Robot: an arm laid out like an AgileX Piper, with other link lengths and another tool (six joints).
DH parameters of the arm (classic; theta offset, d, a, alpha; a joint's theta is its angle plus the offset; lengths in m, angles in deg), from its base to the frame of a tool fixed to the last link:
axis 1: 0 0.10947 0 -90
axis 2: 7.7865 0 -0.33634 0
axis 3: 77.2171 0 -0.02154 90
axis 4: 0 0.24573 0 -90
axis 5: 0 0 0 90
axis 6: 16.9 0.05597 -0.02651 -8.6
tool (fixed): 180 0.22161 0 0
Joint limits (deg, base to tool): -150..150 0..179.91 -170..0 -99.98..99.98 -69.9..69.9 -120..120
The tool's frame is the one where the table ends.
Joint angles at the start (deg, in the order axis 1, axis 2, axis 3, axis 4, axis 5, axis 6): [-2.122 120.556 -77.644 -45.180 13.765 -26.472]
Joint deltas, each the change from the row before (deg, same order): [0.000 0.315 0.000 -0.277 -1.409 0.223]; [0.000 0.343 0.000 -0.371 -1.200 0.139]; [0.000 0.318 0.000 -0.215 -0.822 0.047]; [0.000 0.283 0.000 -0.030 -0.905 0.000]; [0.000 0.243 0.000 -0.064 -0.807 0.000]
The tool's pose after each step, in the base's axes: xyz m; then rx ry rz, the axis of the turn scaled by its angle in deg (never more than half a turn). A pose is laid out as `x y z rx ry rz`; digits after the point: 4 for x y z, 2 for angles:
0.5975 -0.0237 0.0260 140.12 65.42 42.23
0.6003 -0.0200 0.0251 139.72 66.24 43.30
0.6020 -0.0174 0.0236 139.50 66.85 43.94
0.6039 -0.0144 0.0227 139.35 67.36 44.79
0.6056 -0.0117 0.0220 139.18 67.85 45.54

